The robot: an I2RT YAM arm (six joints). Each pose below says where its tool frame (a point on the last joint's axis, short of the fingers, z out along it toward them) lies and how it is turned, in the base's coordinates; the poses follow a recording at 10 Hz.
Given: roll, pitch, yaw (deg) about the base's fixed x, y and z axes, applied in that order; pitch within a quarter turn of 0, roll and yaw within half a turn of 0; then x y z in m.
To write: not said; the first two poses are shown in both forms.
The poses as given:
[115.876 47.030 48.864 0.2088 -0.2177 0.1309]
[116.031 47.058 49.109 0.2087 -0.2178 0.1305]
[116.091 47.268 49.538 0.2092 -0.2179 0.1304]
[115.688 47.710 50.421 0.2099 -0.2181 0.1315]
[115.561 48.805 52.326 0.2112 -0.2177 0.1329]
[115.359 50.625 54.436 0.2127 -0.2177 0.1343]
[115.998 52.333 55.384 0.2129 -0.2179 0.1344]
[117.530 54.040 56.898 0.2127 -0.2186 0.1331]
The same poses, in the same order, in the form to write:
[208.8 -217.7 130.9 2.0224 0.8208 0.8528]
[208.7 -217.8 130.5 2.0251 0.8213 0.8571]
[209.2 -217.9 130.4 2.0262 0.8250 0.8646]
[209.9 -218.1 131.5 2.0191 0.8327 0.8800]
[211.2 -217.7 132.9 2.0169 0.8518 0.9133]
[212.7 -217.7 134.3 2.0134 0.8836 0.9501]
[212.9 -217.9 134.4 2.0245 0.9134 0.9666]
[212.7 -218.6 133.1 2.0513 0.9432 0.9931]

